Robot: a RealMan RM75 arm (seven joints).
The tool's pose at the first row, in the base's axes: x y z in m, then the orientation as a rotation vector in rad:
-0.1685, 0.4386, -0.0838, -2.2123, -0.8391, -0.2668
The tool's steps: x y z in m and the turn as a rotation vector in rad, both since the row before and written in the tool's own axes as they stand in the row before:
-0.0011, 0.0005, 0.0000, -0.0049, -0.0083, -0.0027
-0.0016, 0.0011, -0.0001, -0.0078, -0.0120, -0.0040
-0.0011, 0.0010, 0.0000, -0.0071, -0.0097, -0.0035
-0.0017, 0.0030, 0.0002, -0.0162, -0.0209, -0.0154
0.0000, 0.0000, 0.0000, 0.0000, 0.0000, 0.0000
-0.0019, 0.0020, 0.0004, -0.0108, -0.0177, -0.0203
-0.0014, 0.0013, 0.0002, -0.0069, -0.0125, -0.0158
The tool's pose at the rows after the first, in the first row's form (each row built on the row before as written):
-0.1690, 0.4378, -0.0846, -2.2184, -0.8468, -0.2614
-0.1695, 0.4364, -0.0858, -2.2278, -0.8581, -0.2539
-0.1697, 0.4353, -0.0868, -2.2360, -0.8676, -0.2483
-0.1690, 0.4330, -0.0893, -2.2513, -0.8972, -0.2403
-0.1690, 0.4330, -0.0893, -2.2513, -0.8972, -0.2403
-0.1691, 0.4312, -0.0914, -2.2584, -0.9305, -0.2353
-0.1693, 0.4299, -0.0928, -2.2620, -0.9557, -0.2320

